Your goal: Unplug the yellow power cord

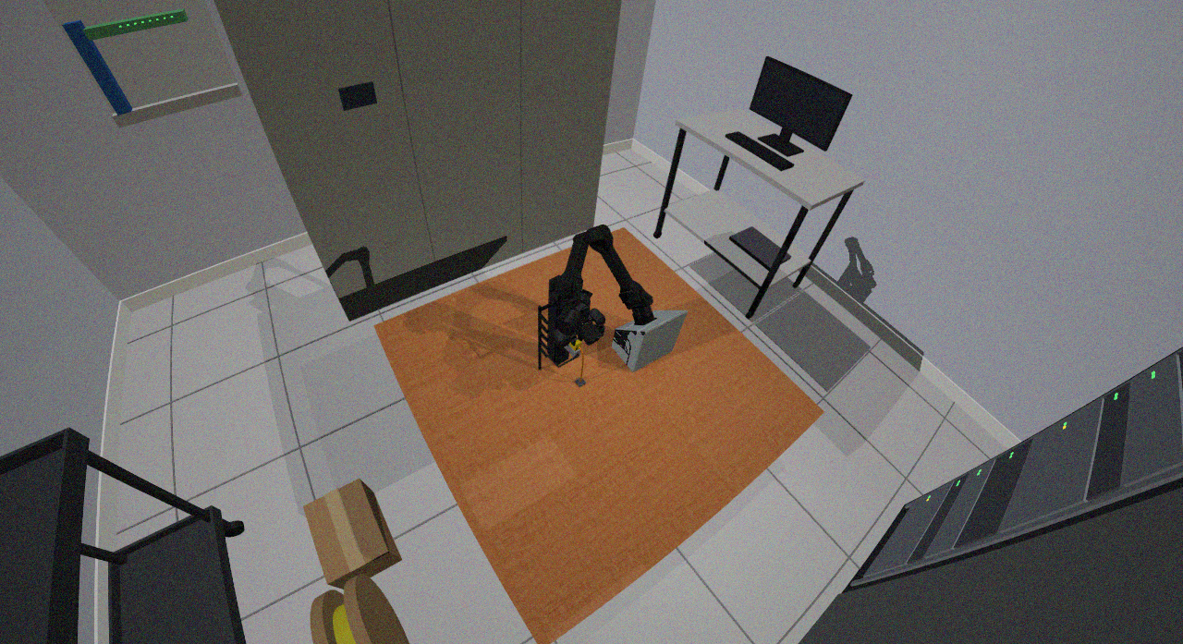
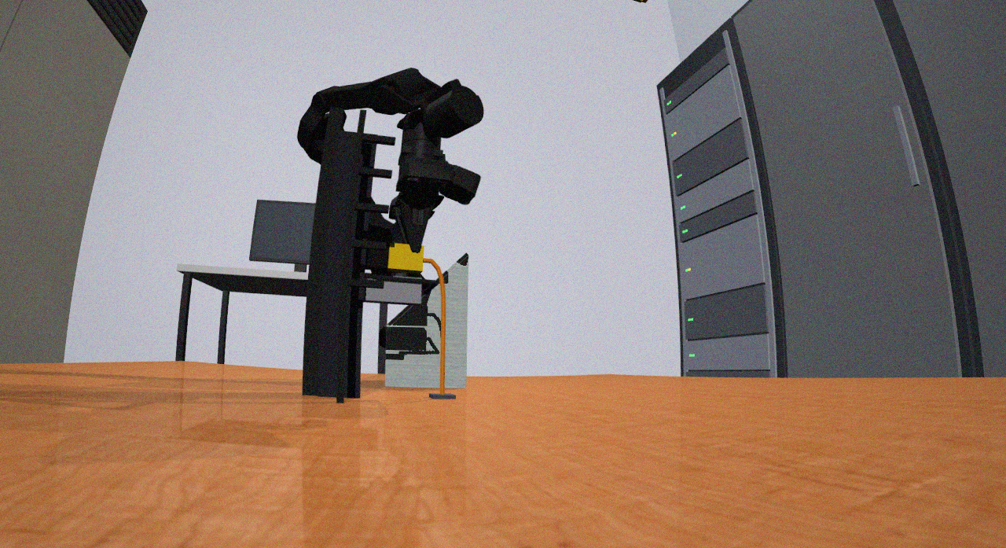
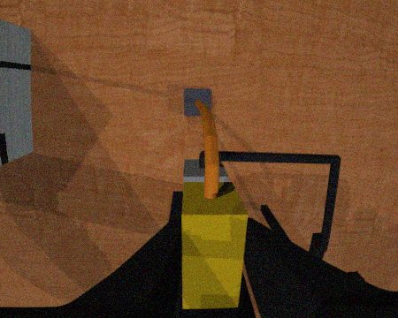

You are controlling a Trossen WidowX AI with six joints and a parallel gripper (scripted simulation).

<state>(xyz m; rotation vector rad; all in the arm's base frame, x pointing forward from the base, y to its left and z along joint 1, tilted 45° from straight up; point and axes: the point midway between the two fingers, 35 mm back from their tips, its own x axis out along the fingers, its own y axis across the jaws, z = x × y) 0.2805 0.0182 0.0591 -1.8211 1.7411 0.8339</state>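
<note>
Now: gripper tip 3 cm to the left of the yellow plug and 1 cm short of it.
</note>
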